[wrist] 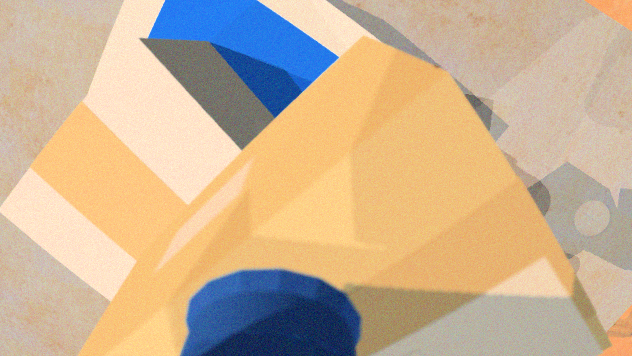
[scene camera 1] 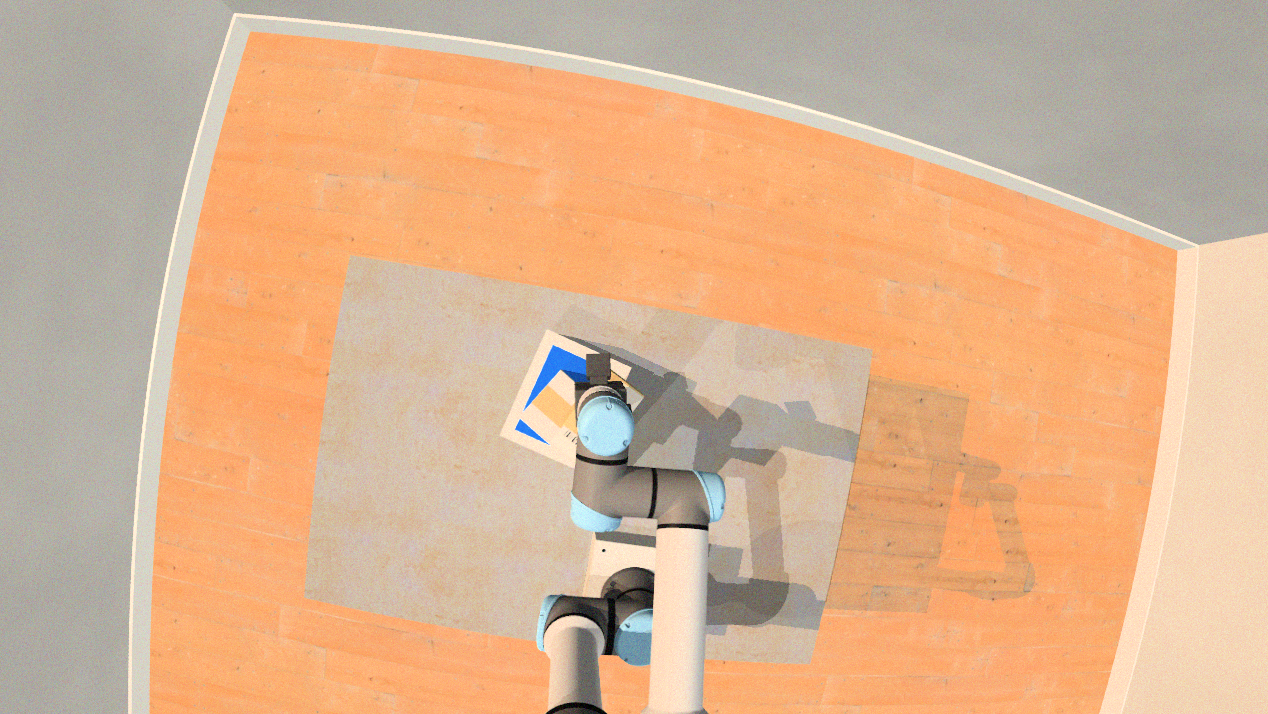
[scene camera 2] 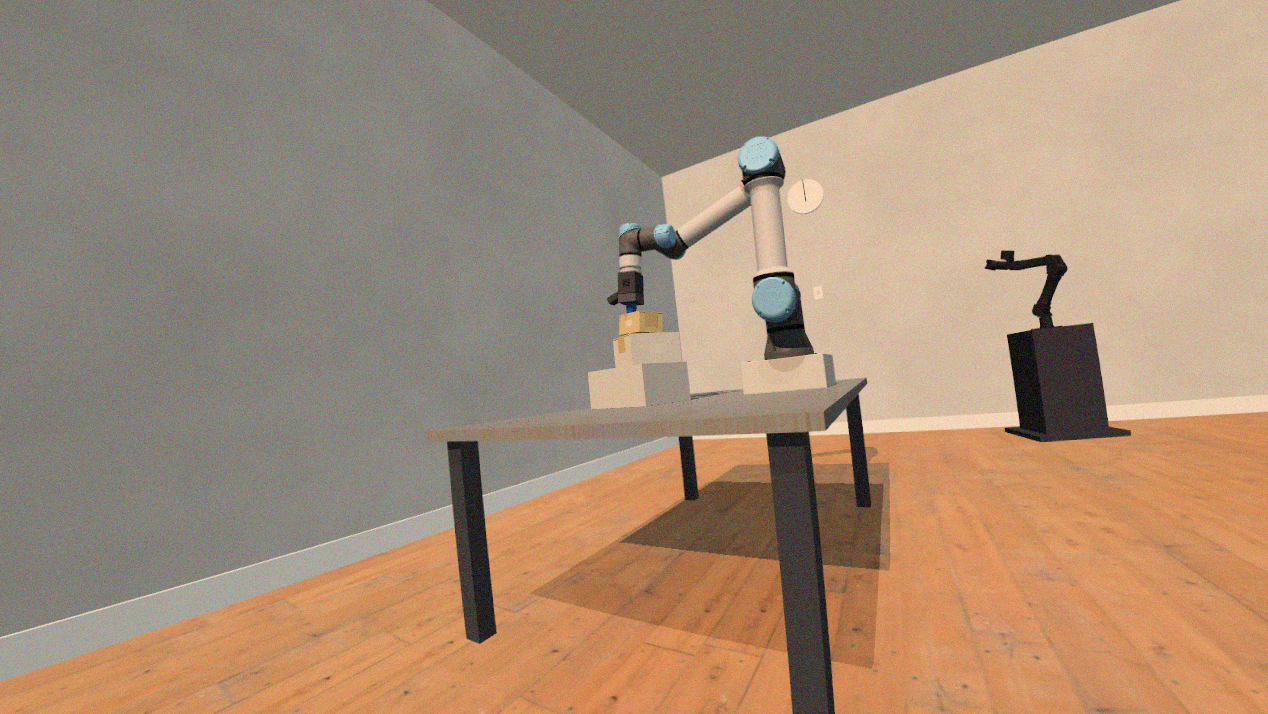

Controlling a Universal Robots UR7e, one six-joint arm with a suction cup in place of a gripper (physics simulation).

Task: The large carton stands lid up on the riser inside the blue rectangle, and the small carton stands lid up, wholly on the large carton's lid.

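My gripper, a blue suction cup (scene camera 2: 631, 308) (wrist: 272, 320), is on top of the small carton and holds it. The small tan carton (scene camera 2: 640, 321) (wrist: 310, 195) is upright at the large carton's lid; I cannot tell whether it touches or hangs barely above. In scene camera 1 my wrist hides most of it. The large cream carton (scene camera 1: 551, 406) (scene camera 2: 647, 349) (wrist: 107, 182) stands lid up, its tape strip showing, on the white riser (scene camera 1: 532, 376) (scene camera 2: 616, 388) (wrist: 135, 17). The blue rectangle (scene camera 1: 567, 356) (wrist: 215, 20) shows on the riser's top, partly covered by the carton.
The riser stands on a grey table (scene camera 1: 399, 425) (scene camera 2: 550, 425). The arm's white base block (scene camera 1: 621, 554) (scene camera 2: 785, 374) stands on the table near the riser. A second dark arm on a black pedestal (scene camera 2: 1060, 381) stands far off. A grey wall rises beyond the table.
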